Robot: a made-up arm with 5 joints. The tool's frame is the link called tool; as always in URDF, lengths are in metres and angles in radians. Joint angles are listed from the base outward. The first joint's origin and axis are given. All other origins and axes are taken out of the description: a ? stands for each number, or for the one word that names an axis. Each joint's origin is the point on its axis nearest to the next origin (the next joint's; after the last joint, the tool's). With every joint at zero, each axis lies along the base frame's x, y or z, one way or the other. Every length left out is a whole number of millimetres.
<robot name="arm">
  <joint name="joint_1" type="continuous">
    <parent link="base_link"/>
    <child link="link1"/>
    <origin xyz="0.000 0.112 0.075"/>
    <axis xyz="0 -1 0"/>
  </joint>
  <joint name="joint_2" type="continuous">
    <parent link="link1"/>
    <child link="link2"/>
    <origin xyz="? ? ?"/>
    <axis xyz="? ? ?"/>
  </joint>
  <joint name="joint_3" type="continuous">
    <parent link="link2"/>
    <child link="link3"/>
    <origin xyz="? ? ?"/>
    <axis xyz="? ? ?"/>
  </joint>
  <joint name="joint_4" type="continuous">
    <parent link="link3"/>
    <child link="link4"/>
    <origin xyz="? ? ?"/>
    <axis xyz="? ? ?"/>
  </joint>
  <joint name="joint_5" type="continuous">
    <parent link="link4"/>
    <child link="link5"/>
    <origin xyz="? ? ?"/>
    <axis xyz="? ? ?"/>
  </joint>
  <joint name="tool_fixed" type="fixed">
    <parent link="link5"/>
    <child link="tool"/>
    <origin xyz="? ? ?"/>
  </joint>
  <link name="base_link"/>
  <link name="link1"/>
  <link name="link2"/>
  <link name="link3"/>
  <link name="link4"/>
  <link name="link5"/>
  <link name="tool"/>
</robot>
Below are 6 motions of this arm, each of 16 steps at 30 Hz.
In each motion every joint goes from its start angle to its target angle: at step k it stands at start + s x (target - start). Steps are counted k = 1, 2, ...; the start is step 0. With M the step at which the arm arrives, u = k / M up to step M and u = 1 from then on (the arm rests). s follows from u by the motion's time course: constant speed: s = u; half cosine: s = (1 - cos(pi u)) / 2; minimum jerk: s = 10 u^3 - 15 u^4 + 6 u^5.
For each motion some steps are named. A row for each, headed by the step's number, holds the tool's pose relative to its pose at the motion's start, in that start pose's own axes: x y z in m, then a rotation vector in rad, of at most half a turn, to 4 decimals.
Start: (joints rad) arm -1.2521 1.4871 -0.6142 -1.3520 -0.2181
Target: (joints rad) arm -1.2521 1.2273 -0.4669 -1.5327 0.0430
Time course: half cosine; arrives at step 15
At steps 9, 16:
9: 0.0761 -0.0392 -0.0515 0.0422 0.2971 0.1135
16: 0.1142 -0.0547 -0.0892 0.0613 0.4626 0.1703

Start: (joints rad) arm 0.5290 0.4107 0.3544 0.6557 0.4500
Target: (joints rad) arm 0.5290 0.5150 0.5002 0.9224 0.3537
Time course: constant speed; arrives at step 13
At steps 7, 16:
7: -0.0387 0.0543 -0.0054 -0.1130 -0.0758 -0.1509
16: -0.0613 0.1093 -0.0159 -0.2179 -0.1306 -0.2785

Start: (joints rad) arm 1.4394 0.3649 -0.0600 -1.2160 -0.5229
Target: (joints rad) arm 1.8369 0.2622 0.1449 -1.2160 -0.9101
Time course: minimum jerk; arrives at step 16
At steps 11, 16:
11: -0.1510 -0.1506 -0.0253 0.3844 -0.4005 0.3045
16: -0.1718 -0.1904 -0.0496 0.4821 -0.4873 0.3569

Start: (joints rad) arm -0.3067 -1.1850 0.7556 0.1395 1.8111
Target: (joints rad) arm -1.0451 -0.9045 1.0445 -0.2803 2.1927
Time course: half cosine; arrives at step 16
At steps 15, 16:
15: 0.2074 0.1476 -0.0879 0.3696 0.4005 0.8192
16: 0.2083 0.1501 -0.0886 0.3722 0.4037 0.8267

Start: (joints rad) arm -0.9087 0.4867 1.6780 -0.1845 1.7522
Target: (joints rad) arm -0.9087 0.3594 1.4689 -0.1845 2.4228
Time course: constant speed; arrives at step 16
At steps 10, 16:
10: 0.1621 0.0263 -0.0681 -0.0052 0.5467 0.0849
16: 0.2267 0.0532 -0.1541 -0.0303 0.8748 0.1340

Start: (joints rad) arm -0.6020 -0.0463 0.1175 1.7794 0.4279
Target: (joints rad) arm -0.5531 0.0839 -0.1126 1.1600 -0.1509
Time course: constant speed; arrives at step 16
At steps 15, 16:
15: -0.0346 -0.2341 -0.0905 0.5490 -0.3887 0.2509
16: -0.0331 -0.2492 -0.1031 0.5918 -0.4085 0.2547

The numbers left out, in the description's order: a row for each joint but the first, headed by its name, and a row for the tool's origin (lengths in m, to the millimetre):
joint_2: xyz 0.115 0.000 -0.111, axis 0 0 -1
joint_3: xyz 0.219 0.170 0.000, axis 0 -1 0
joint_4: xyz -0.231 0.000 0.185, axis -1 0 0
joint_5: xyz 0.000 -0.090 -0.021, axis 0 1 0
tool: xyz 0.049 0.000 0.399

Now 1 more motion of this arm.
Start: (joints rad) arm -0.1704 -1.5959 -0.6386 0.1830 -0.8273
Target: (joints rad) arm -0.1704 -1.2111 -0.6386 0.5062 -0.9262
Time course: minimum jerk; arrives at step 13
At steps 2, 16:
2: 0.0008 0.0013 0.0003 -0.0082 -0.0012 -0.0039
16: 0.0399 0.0363 -0.0068 -0.2814 0.0060 -0.1155

